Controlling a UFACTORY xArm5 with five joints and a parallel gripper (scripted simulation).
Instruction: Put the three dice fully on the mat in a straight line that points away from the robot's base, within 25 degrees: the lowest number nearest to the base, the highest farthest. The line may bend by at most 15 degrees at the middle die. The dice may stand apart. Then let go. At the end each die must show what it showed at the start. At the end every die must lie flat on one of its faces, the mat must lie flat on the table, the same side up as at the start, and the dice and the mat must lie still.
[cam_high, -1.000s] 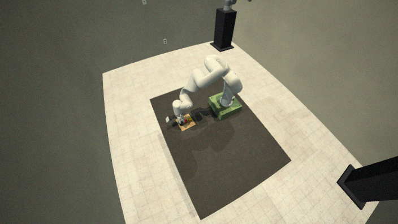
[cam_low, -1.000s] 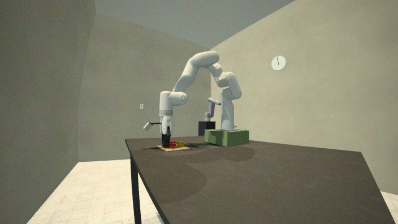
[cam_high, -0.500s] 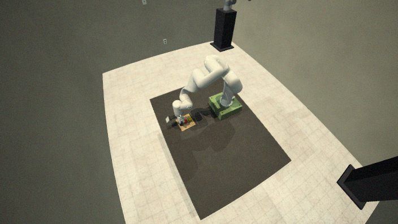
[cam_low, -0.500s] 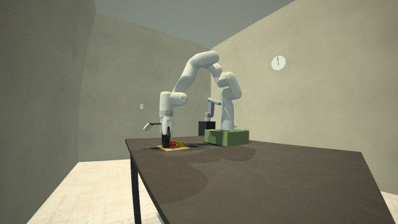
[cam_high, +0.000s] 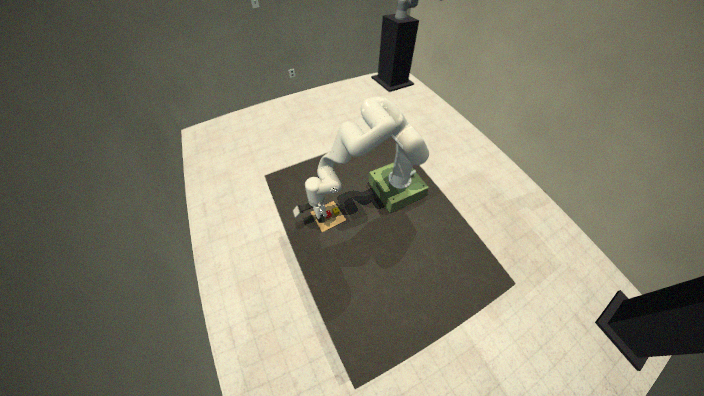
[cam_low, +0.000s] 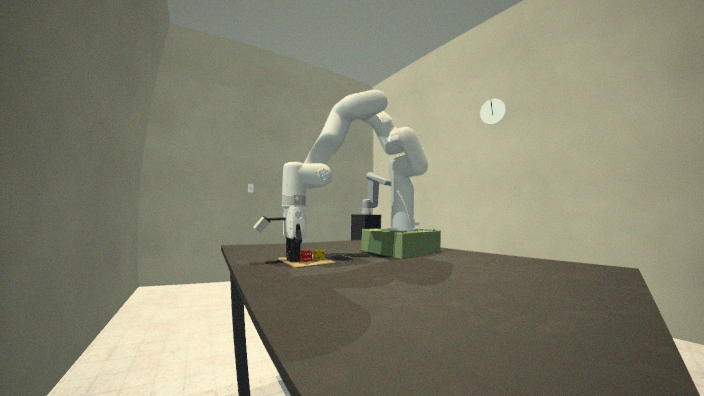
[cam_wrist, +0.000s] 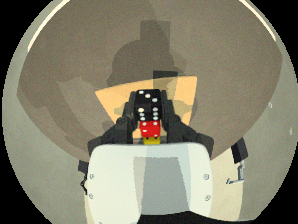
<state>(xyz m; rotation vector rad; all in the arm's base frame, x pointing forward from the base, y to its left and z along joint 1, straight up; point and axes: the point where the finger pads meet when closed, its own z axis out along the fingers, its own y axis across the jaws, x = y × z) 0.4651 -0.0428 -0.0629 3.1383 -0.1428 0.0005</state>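
The black die is 1 cm below my hand. The rest, counted from my hand: tan mat: 4 cm behind, 2 cm below; yellow die: 9 cm behind, 1 cm to the left, 1 cm below; red die: 4 cm behind, 1 cm below.
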